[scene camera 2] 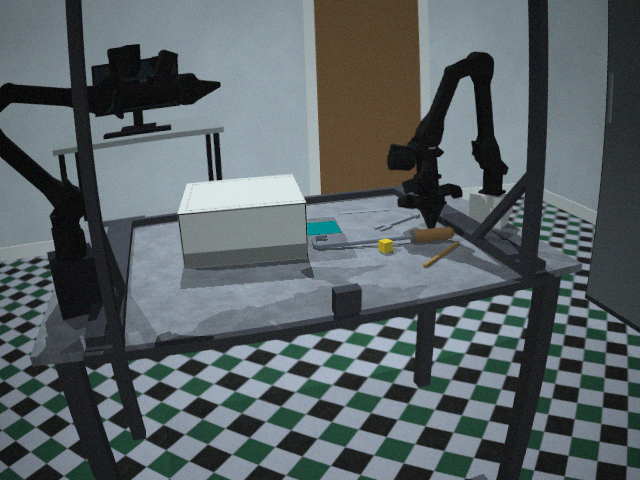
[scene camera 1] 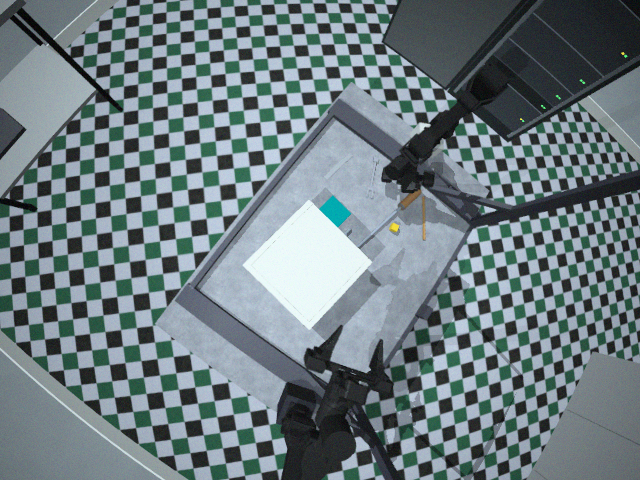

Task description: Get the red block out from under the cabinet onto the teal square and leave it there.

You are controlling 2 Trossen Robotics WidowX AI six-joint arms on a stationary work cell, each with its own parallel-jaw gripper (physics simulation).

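Frame: origin at the left arm's base, x ahead, y left, z up, level; centimetres.
Seen in the pictures: left gripper, fingertip midpoint: (scene camera 2: 212, 84) (scene camera 1: 362, 332); right gripper, fingertip midpoint: (scene camera 2: 431, 229); left arm's base, link origin: (scene camera 2: 70, 254) (scene camera 1: 296, 414); right arm's base, link origin: (scene camera 2: 492, 192).
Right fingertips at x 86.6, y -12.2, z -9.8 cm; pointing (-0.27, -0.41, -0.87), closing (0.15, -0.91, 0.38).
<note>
Offsets run from my right fingertips to a thing's top centre. "pt": to the spot under its first point.
The white cabinet @(dx -40.5, dy +25.9, dz +11.5 cm) (scene camera 1: 307, 264) (scene camera 2: 242, 235) stands on the table. The teal square @(pt dx -17.5, dy +22.6, dz -2.0 cm) (scene camera 1: 336, 210) (scene camera 2: 324, 227) lies beside it, partly hidden by it in scene camera 2. The red block does not show in either view. A hooked metal rod with an orange-brown handle @(pt dx -3.1, dy -2.0, dz +1.3 cm) (scene camera 1: 409, 199) (scene camera 2: 434, 235) lies on the table, its hook @(pt dx -27.3, dy +9.9, dz -0.8 cm) (scene camera 2: 320, 241) close beside the cabinet. My right gripper (scene camera 1: 412, 187) (scene camera 2: 431, 223) is shut, pointing down close by the handle; whether it touches is unclear. My left gripper (scene camera 1: 360, 334) (scene camera 2: 218, 84) is open and empty, raised high, away from the rod and the teal square.
A yellow cube @(dx -15.4, dy -0.4, dz +0.5 cm) (scene camera 1: 394, 227) (scene camera 2: 385, 245) lies beside the rod. An orange stick @(dx -6.6, dy -11.1, dz -1.3 cm) (scene camera 1: 423, 219) (scene camera 2: 440, 254) lies to its right. A wrench @(dx +0.6, dy +14.0, dz -1.2 cm) (scene camera 1: 372, 175) (scene camera 2: 398, 222) and a thin pale strip @(dx -0.6, dy +28.1, dz -1.9 cm) (scene camera 1: 338, 166) (scene camera 2: 363, 211) lie farther back. Dark frame posts (scene camera 2: 535, 129) rise at the table's sides.
</note>
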